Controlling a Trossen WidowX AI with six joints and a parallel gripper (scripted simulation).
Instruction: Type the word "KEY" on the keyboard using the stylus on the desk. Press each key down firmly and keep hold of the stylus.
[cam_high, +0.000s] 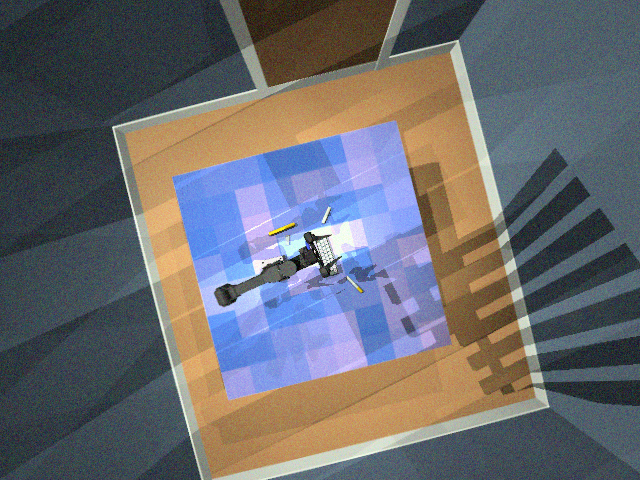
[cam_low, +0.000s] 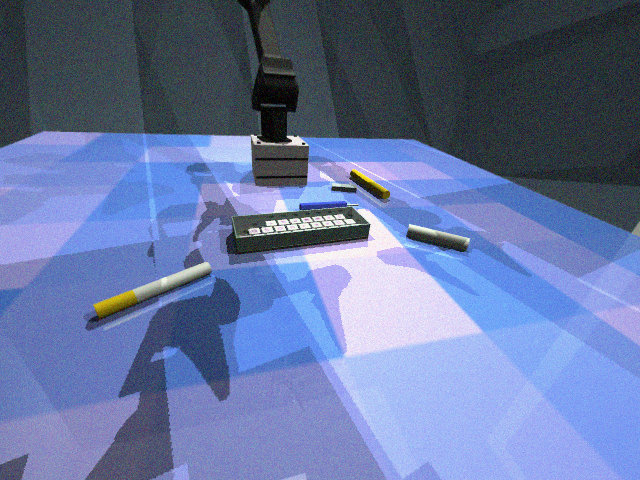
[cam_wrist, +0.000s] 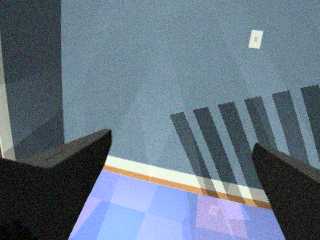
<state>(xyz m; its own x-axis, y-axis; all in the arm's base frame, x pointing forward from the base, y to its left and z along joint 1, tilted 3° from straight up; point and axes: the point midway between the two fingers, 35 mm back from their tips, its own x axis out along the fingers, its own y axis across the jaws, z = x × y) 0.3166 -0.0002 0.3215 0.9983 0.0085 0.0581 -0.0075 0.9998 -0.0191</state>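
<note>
My gripper tip is now 42 cm above the blue stylus, 12 cm past it and 6 cm to the right of it. Round my gripper tip: yellow cylinder 42 cm below, 22 cm behind, 19 cm to the left; yellow-and-white pen 42 cm below, 27 cm to the right, 2 cm ahead; white cylinder 42 cm below, 16 cm to the left, 4 cm ahead.
</note>
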